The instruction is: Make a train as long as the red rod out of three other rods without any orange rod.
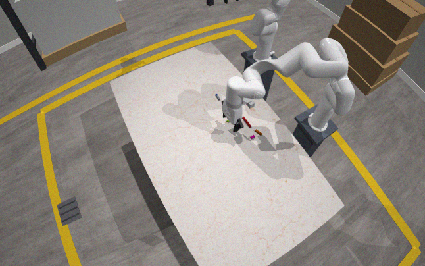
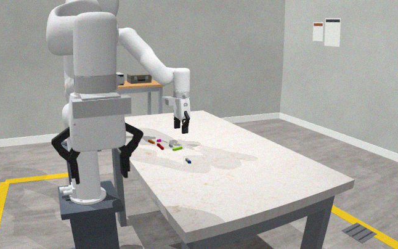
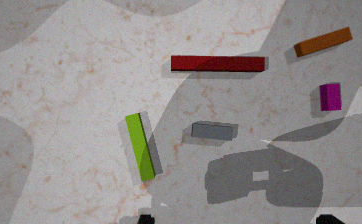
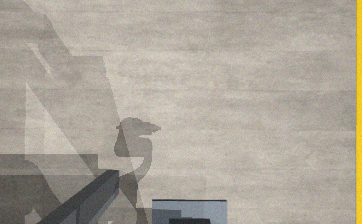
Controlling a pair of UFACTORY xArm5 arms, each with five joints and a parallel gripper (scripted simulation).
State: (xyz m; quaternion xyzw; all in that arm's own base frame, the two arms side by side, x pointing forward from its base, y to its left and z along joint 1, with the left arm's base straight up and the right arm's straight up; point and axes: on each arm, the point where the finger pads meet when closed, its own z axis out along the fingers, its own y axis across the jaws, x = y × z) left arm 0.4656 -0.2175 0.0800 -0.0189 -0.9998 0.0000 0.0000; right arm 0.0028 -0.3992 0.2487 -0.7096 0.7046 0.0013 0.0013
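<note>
Right now my left hand is 10 cm past the red rod, 8 cm above it and 1 cm to the left of it. Round my left hand: lime rod: 8 cm below, 6 cm to the right, 4 cm behind; orange rod: 13 cm behind, 8 cm to the left, 8 cm below; magenta rod: 8 cm to the left, 8 cm below, 8 cm behind.
</note>
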